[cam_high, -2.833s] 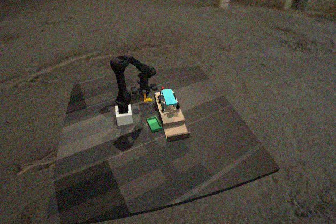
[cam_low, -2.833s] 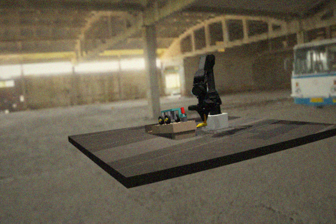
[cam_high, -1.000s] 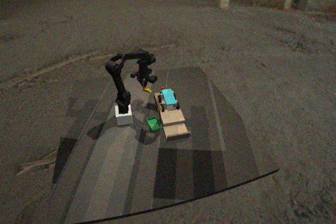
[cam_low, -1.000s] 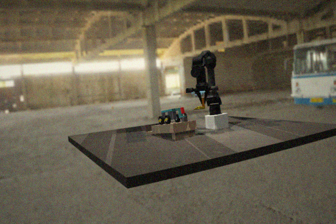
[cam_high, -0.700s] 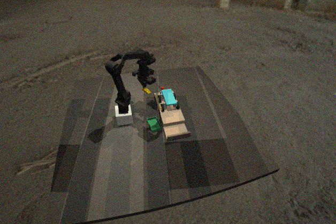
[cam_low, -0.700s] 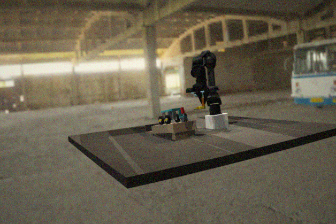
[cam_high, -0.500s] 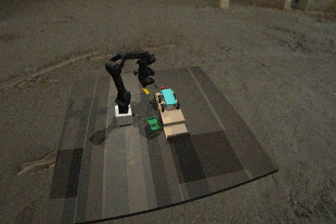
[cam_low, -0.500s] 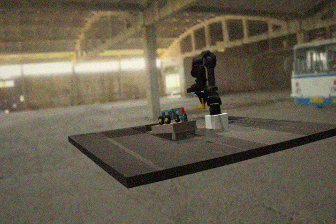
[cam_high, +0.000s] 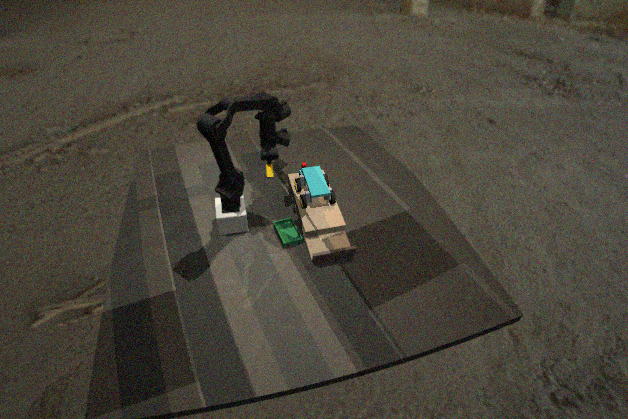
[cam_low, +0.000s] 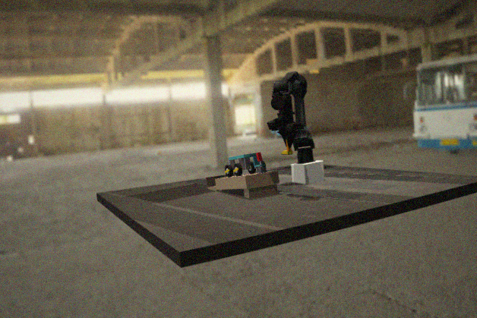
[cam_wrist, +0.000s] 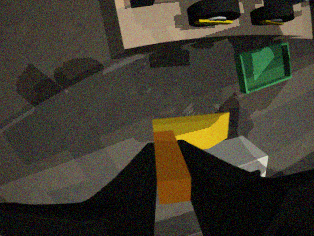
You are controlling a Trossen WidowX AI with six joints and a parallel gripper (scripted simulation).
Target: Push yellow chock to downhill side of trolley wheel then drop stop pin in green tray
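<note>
My gripper tip is 2 cm to the left of the yellow chock and 1 cm above it. Also, from my gripper tip: red-headed stop pin (13 cm ahead, 4 cm below, 1 cm to the right); then teal trolley (16 cm ahead, 11 cm to the right, 6 cm below); then tan ramp (16 cm ahead, 13 cm below, 12 cm to the right).
</note>
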